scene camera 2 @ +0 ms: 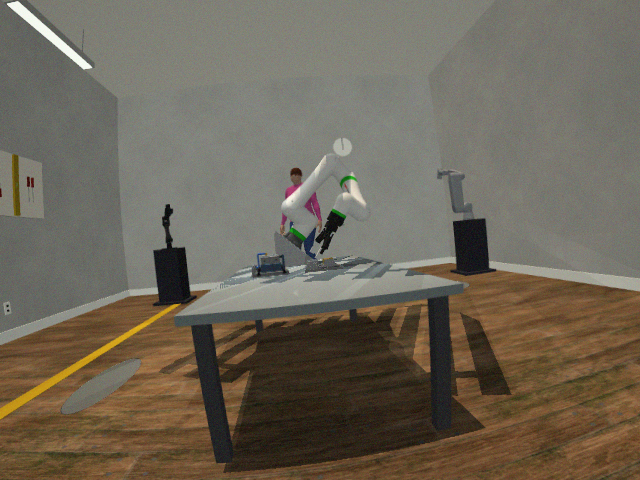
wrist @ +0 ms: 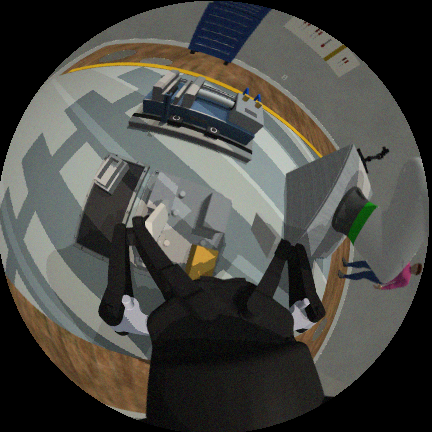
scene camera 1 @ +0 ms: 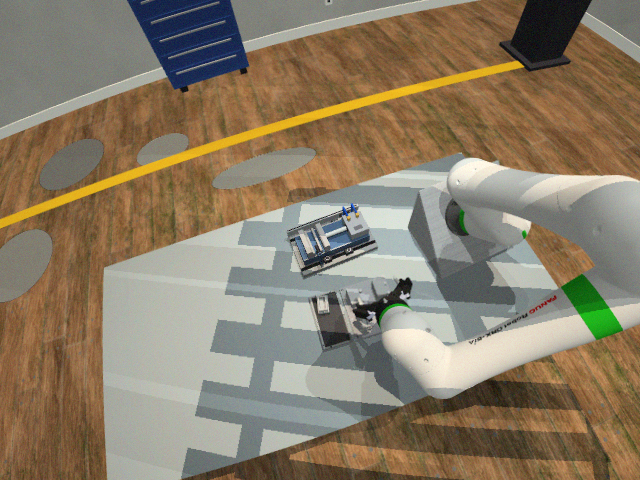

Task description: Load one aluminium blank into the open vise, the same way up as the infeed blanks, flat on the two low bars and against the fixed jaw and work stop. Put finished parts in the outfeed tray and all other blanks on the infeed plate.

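Frame: origin at the arm's base, x right, y up, z back, level; metres.
Seen in the pictures: gripper, fingertip midpoint: (scene camera 2: 314, 255) (wrist: 211, 215) (scene camera 1: 377, 289); arm's base, link origin: (scene camera 2: 291, 243) (wrist: 346, 208) (scene camera 1: 463, 214).
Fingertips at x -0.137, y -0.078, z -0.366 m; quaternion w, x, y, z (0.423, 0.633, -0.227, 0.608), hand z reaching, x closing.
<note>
Offsets run from my fingertips to a thing's top centre. "*": to the spot under its first point. Level surfaces: height alone.
My gripper (scene camera 1: 383, 299) (scene camera 2: 322, 249) (wrist: 211, 215) is open and empty, low over the infeed plate @(* dx +0.045, dy -0.060, dz -0.024 m) (wrist: 195, 192), its fingers spread to either side. A grey blank @(dx +0.015, dy -0.024, dz +0.016 m) (scene camera 1: 379, 285) (wrist: 214, 210) stands on the plate between the fingers in the wrist view. Another blank @(dx +0.016, dy -0.024, dz -0.078 m) (wrist: 161, 189) lies in shadow near the left finger, its outline faint. The plate's near part is hidden by the gripper. The open vise @(dx +0.254, dy +0.032, dz -0.085 m) (scene camera 1: 333, 237) (wrist: 200, 112) has no blank between its jaws. A light rectangular part @(dx +0.022, dy -0.027, dz -0.188 m) (scene camera 1: 323, 303) (wrist: 111, 172) lies in the dark outfeed tray (scene camera 1: 333, 328) (wrist: 102, 217).
An orange block @(dx -0.077, dy -0.024, dz +0.015 m) (wrist: 204, 257) lies on the plate close to the gripper body. The grey wedge-shaped robot mount (scene camera 1: 439, 237) (wrist: 317, 200) stands right of the vise and plate. Blue fittings @(* dx +0.347, dy -0.020, dz +0.018 m) (scene camera 1: 349, 209) (wrist: 252, 95) rise from the vise's end. The table @(dy -0.067 m) (scene camera 1: 155, 320) extends left.
</note>
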